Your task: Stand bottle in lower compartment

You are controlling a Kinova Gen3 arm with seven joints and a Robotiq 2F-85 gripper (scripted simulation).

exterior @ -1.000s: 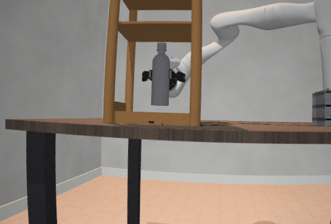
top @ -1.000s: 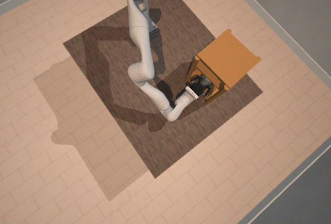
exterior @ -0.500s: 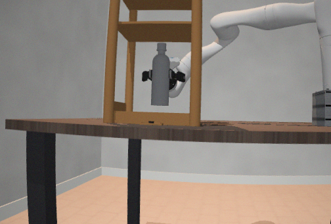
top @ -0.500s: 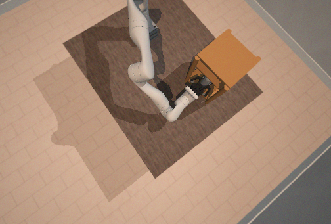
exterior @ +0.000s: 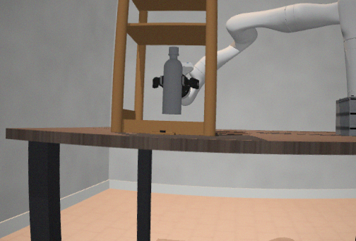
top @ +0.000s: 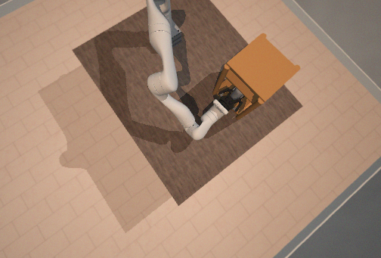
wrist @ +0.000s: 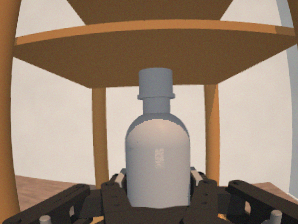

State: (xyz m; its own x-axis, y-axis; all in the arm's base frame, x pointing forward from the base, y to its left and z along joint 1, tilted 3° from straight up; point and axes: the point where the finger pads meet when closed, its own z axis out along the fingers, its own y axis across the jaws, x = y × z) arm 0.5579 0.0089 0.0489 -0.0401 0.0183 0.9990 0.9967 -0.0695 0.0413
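My gripper is now 60 mm to the right of the orange shelving unit and 40 mm below it. The rest, counted from my hand: grey bottle 30 mm above.
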